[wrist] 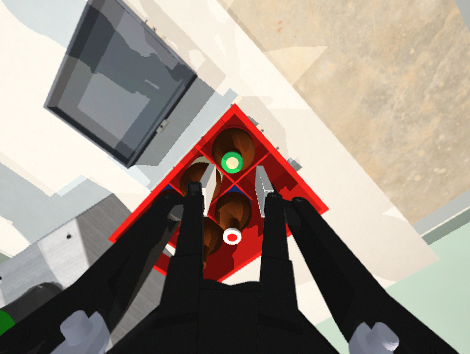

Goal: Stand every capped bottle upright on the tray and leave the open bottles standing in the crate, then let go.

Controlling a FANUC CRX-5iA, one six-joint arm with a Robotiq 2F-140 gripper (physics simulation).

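Frame: origin at the arm's base, x ahead, y left, z up, level; metres.
Seen in the pictures: gripper, fingertip midpoint: (235, 175).
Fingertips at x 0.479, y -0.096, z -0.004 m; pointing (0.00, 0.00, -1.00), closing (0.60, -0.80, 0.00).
Note:
A point is followed by its place in that frame.
The red crate (131, 218) @(y -0.022, x 0.330, z -0.010 m) is in the middle of the wrist view, turned cornerwise, with brown bottles in its compartments. A bottle with a green cap (232, 162) @(y -0.086, x 0.485, z -0.022 m) stands in the compartment at the far corner. A bottle with a white and red cap (232, 236) @(y -0.162, x 0.389, z -0.022 m) is nearer the gripper base. Another brown bottle (192, 176) @(y -0.057, x 0.413, z -0.066 m) is at the left, its neck hidden behind the left finger. A further brown bottle (210, 239) @(y -0.156, x 0.326, z -0.063 m) is partly covered by that finger. My gripper (235, 175) @(y -0.096, x 0.479, z -0.004 m) is open over the crate, its fingertips apart with no bottle between them.
A dark grey rimmed tray (173, 102) @(y 0.055, x 0.472, z -0.159 m) lies at the upper left, beyond the crate. A grey metal block (70, 217) @(y 0.100, x 0.125, z -0.116 m) is at the left, with a dark rounded object (42, 298) @(y 0.028, x 0.066, z -0.001 m) near it. A pale table edge runs diagonally at the right, beside a tan stone-like floor.

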